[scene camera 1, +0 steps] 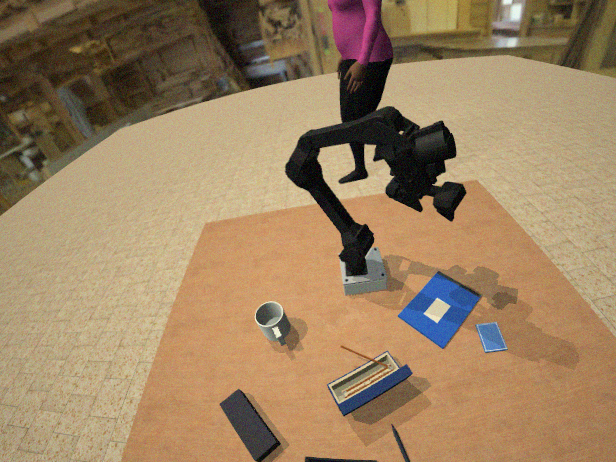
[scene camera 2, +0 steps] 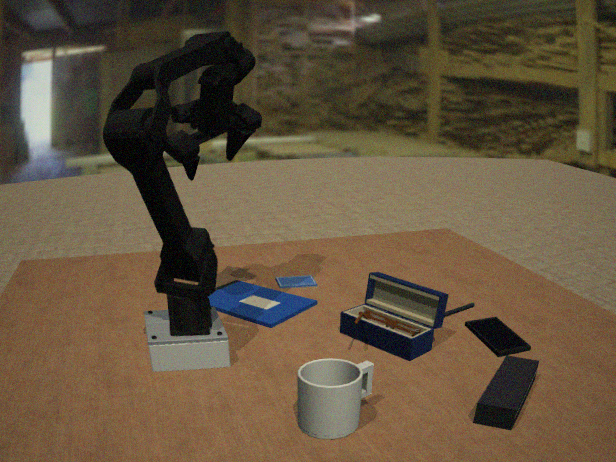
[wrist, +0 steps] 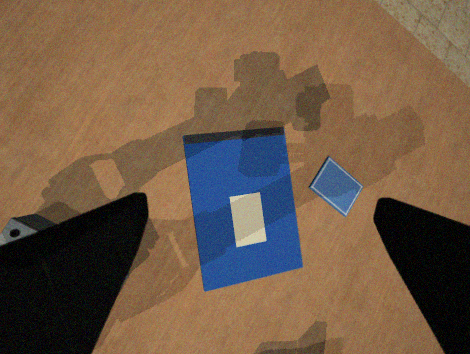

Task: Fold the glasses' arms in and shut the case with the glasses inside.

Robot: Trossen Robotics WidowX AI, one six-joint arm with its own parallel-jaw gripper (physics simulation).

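Frame: origin at the arm's base, x ahead, y left, z up, level; centimetres.
Where they show: gripper, between the fingertips: (scene camera 1: 436, 215) (scene camera 2: 210, 169) (wrist: 262, 206); arm's base, origin of its link: (scene camera 1: 355, 267) (scene camera 2: 189, 327).
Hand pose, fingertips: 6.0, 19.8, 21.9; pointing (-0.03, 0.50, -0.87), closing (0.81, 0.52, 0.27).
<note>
Each offset is from my fingertips to the top centre of the thing, as dx, dy, dz. "spot": to the spot under its first point.
The blue glasses case (scene camera 1: 377, 391) (scene camera 2: 380, 340) stands on the table with its pale-lined lid raised on the side away from scene camera 2. The brown glasses @[+23.2, -21.6, -20.5] (scene camera 1: 363, 356) (scene camera 2: 390, 321) lie inside. One arm sticks out over the case's long side opposite the lid; the other arm's position is hard to tell among the thin brown bars inside. My gripper (scene camera 1: 436, 214) (scene camera 2: 211, 169) (wrist: 262, 206) is open and empty, high above the table, well away from the case. The case and glasses do not show in the wrist view.
A blue folder @[+7.6, +3.2, -26.6] (scene camera 1: 417, 312) (scene camera 2: 292, 307) (wrist: 245, 272) and blue card @[+18.8, +13.8, -26.9] (scene camera 1: 492, 337) (scene camera 2: 296, 281) (wrist: 336, 186) lie below the gripper. A grey mug @[spot: +14.5, -44.1, -19.2] (scene camera 1: 266, 327) (scene camera 2: 328, 405), dark block @[+37.0, -47.4, -23.9] (scene camera 1: 249, 425) (scene camera 2: 507, 392), black phone @[+47.0, -26.6, -26.6] (scene camera 2: 497, 336) and pen @[+43.3, -13.0, -26.5] (scene camera 1: 400, 442) (scene camera 2: 459, 309) surround the case.
</note>
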